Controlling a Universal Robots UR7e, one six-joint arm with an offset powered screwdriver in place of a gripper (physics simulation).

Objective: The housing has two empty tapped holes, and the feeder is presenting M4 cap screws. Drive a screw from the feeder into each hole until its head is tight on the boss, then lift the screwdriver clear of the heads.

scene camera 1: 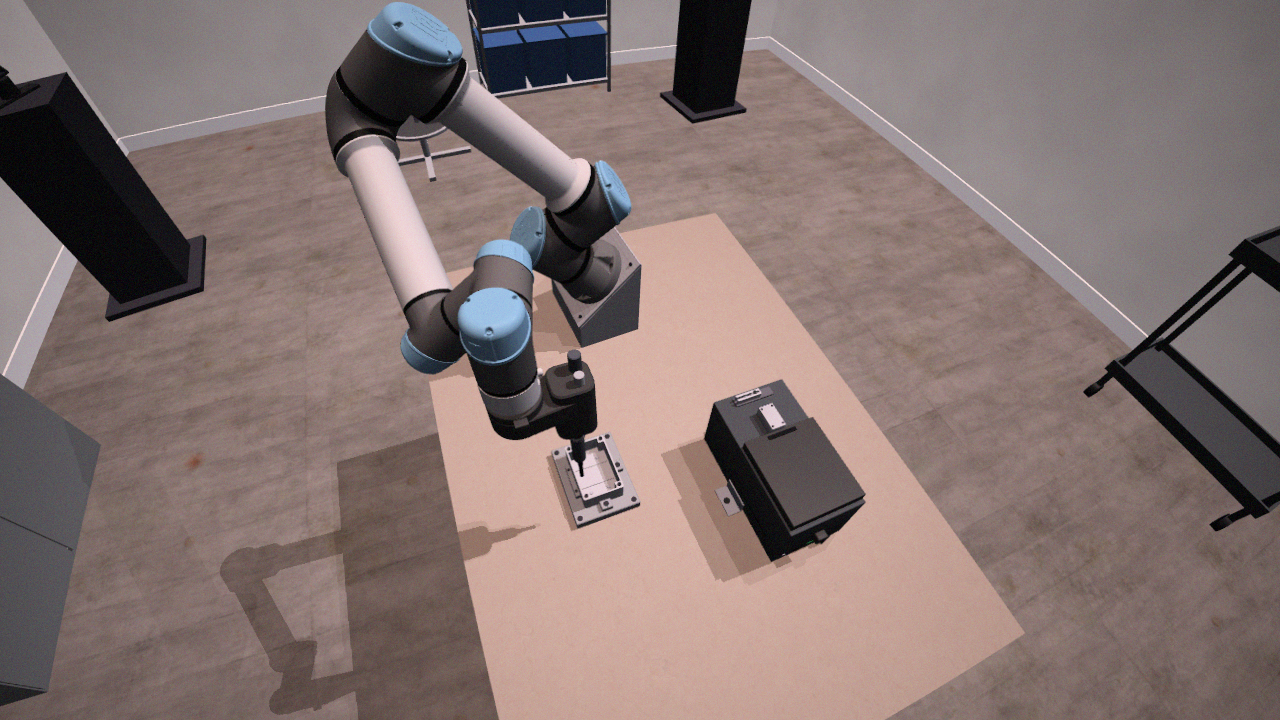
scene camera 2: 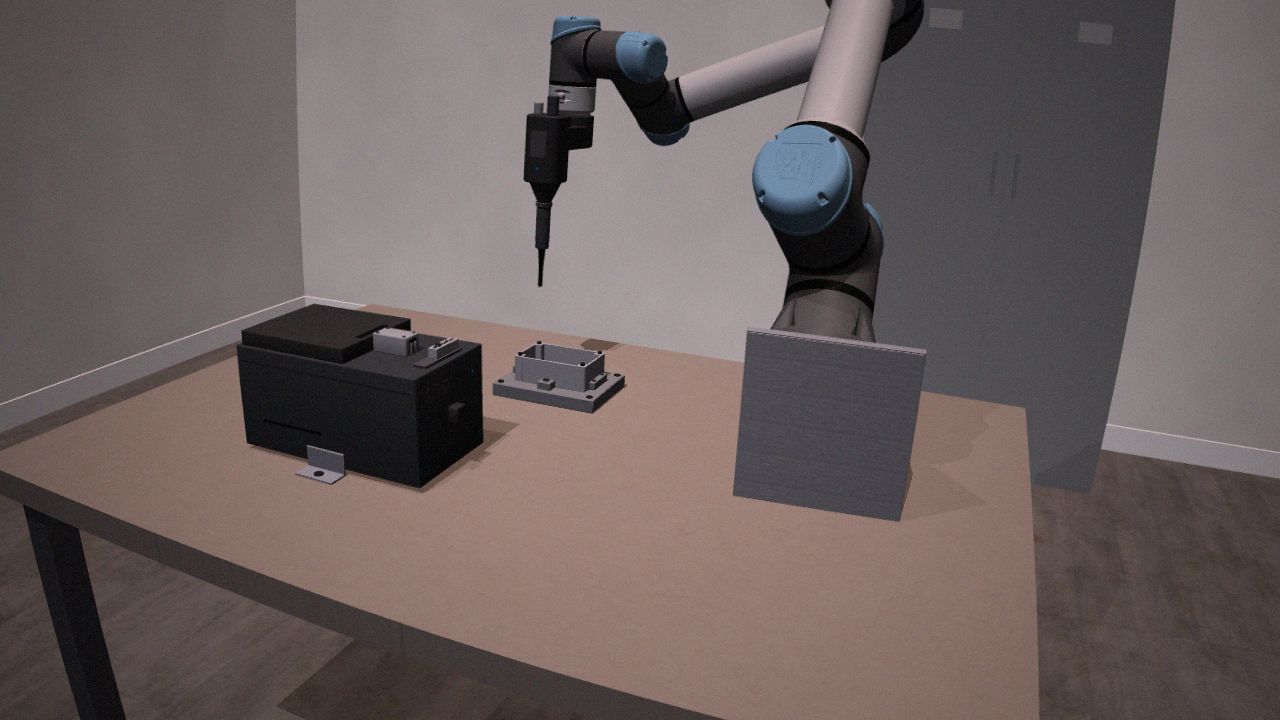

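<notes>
My black screwdriver (scene camera 1: pixel 580 473) (scene camera 2: pixel 539 284) points straight down with its thin bit in the air, well above the housing in scene camera 2. It has no fingers, and whether a screw sits on the bit tip is too small to tell. The grey open-topped housing (scene camera 1: pixel 602 493) (scene camera 2: pixel 547 370) sits on a flat fixture plate (scene camera 1: pixel 588 513) (scene camera 2: pixel 528 392). Dark round spots show at its corner bosses; I cannot tell which are screw heads and which are holes. The black feeder (scene camera 1: pixel 805 474) (scene camera 2: pixel 331 402) stands apart from the housing, with a small light block (scene camera 1: pixel 770 416) (scene camera 2: pixel 394 341) on top.
The feeder has a small rail piece (scene camera 1: pixel 747 394) (scene camera 2: pixel 441 348) on top and a metal bracket (scene camera 1: pixel 729 499) (scene camera 2: pixel 324 467) at its base. The arm's grey pedestal (scene camera 1: pixel 617 304) (scene camera 2: pixel 827 420) stands on the table (scene camera 1: pixel 716 644) (scene camera 2: pixel 626 537). A dark cart (scene camera 1: pixel 1199 420) stands off to the right in scene camera 1.
</notes>
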